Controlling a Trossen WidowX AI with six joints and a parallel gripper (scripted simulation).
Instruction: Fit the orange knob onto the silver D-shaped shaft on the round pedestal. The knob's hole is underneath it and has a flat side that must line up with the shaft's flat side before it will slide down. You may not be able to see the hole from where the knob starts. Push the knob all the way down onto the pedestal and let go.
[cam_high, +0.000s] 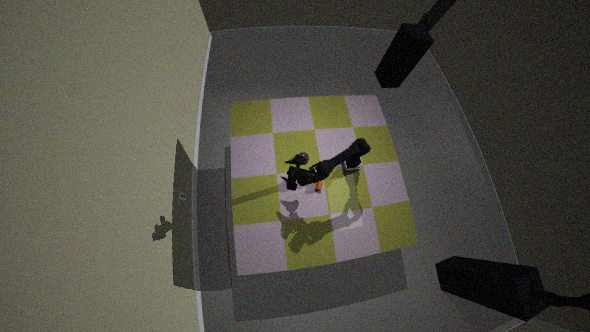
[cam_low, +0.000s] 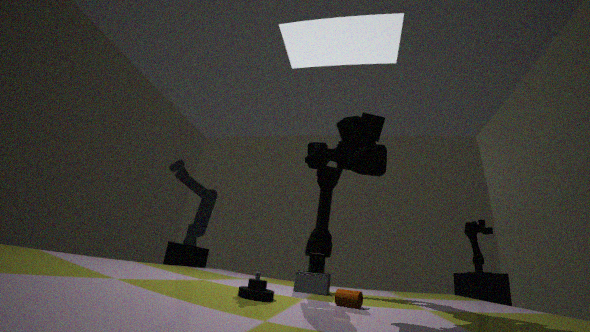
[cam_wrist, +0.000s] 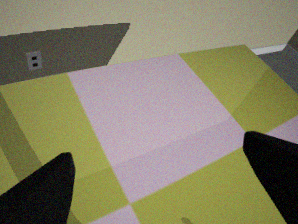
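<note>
My gripper tip is 23 cm past the orange knob, 9 cm to the right of it and 26 cm above it. Also, from my gripper tip: round dark pedestal: 17 cm behind, 14 cm to the right, 25 cm below.
</note>
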